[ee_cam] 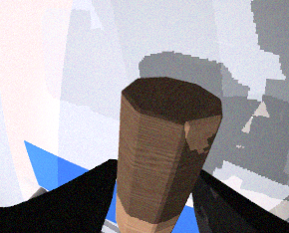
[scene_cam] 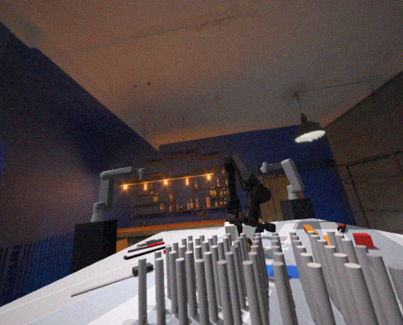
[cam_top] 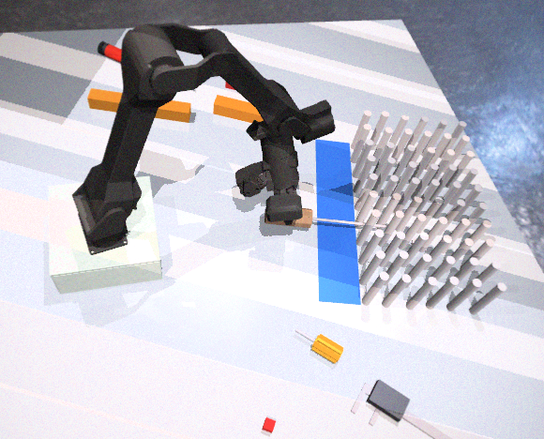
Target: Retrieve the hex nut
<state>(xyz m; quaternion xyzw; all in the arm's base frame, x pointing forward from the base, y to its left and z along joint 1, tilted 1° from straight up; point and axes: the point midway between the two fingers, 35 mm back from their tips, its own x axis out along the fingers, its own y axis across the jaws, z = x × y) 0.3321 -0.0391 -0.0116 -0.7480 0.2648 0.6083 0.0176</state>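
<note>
Now: gripper tip 110 mm short of the blue taped strip, 40 mm above it and 10 mm to the left of it. Round my gripper tip: yellow-handled tool: 250 mm to the right, 50 mm behind, 20 mm below; then wooden-handled tool: 100 mm ahead, 50 mm to the right; then hex nut: 240 mm ahead, 130 mm to the right, 30 mm below.
</note>
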